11 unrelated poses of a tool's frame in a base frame.
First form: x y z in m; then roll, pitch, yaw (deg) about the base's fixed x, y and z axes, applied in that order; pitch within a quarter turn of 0, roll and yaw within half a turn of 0.
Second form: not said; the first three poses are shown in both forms.
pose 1, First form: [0.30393 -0.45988 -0.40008 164.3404 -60.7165 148.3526]
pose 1, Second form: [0.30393 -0.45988 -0.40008 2.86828 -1.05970 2.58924]
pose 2, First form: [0.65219 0.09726 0.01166 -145.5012 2.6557 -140.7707]
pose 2, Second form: [0.65219 0.09726 0.01166 -2.53948 0.04635 -2.45691]
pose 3, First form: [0.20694 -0.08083 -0.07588 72.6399 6.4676 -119.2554]
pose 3, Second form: [0.20694 -0.08083 -0.07588 1.26781 0.11288 -2.08140]
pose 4, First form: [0.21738 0.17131 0.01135 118.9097 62.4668 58.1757]
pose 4, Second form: [0.21738 0.17131 0.01135 2.07537 1.09025 1.01536]
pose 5, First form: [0.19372 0.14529 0.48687 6.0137 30.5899 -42.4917]
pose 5, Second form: [0.19372 0.14529 0.48687 0.10496 0.53389 -0.74162]
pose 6, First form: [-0.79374 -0.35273 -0.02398 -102.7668 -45.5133 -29.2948]
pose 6, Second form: [-0.79374 -0.35273 -0.02398 -1.79362 -0.79436 -0.51129]
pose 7, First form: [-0.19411 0.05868 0.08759 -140.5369 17.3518 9.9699]
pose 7, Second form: [-0.19411 0.05868 0.08759 -2.45283 0.30285 0.17401]
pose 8, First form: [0.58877 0.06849 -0.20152 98.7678 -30.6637 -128.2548]
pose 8, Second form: [0.58877 0.06849 -0.20152 1.72382 -0.53518 -2.23847]
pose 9, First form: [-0.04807 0.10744 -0.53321 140.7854 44.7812 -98.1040]
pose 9, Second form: [-0.04807 0.10744 -0.53321 2.45717 0.78158 -1.71224]
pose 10, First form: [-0.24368 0.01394 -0.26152 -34.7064 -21.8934 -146.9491]
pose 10, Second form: [-0.24368 0.01394 -0.26152 -0.60574 -0.38211 -2.56475]
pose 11, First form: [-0.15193 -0.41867 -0.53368 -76.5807 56.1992 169.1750]
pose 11, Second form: [-0.15193 -0.41867 -0.53368 -1.33659 0.98086 2.95266]
